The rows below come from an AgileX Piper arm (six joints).
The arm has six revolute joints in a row. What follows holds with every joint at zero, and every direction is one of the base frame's.
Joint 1 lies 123 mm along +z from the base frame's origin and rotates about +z.
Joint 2 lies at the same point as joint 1 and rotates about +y.
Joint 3 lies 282.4 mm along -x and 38.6 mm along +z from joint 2 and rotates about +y.
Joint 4 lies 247.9 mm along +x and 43.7 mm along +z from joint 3 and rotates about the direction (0.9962, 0, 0.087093).
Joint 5 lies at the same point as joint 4 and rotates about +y.
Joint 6 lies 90.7 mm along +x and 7.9 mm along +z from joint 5 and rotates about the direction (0.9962, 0, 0.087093).
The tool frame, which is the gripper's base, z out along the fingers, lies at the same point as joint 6; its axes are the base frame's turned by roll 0, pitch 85.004 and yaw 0 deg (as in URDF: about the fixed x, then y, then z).
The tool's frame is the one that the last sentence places.
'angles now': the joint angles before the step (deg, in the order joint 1, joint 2, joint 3, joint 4, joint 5, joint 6). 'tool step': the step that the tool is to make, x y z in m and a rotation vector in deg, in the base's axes. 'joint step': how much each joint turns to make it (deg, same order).
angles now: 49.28 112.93 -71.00 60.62 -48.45 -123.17
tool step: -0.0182 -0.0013 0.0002 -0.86 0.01 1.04
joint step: 1.96 -2.35 3.80 -0.01 -1.30 0.21
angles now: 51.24 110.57 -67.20 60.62 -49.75 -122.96
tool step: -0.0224 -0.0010 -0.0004 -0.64 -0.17 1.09
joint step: 2.72 -2.54 4.26 0.32 -2.03 0.48
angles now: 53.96 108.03 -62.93 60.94 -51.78 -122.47
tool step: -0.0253 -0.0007 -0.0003 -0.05 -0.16 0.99
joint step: 3.46 -2.59 4.24 1.08 -2.54 0.69
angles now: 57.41 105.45 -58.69 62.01 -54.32 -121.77
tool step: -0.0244 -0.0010 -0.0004 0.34 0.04 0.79
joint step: 3.66 -2.31 3.68 1.71 -2.50 0.68
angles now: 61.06 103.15 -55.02 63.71 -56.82 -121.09
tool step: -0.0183 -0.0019 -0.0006 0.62 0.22 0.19
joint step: 2.93 -1.67 2.63 1.88 -2.10 0.67
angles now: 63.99 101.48 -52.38 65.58 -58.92 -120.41
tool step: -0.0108 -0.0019 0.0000 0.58 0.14 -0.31
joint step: 1.84 -1.00 1.46 1.57 -1.54 0.39
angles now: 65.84 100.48 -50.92 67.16 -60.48 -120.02
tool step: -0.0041 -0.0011 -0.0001 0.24 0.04 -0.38
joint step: 0.74 -0.35 0.55 0.82 -0.80 0.12
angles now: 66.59 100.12 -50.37 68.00 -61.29 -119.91
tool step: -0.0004 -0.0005 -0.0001 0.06 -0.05 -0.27
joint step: 0.09 -0.02 0.09 0.22 -0.30 0.04
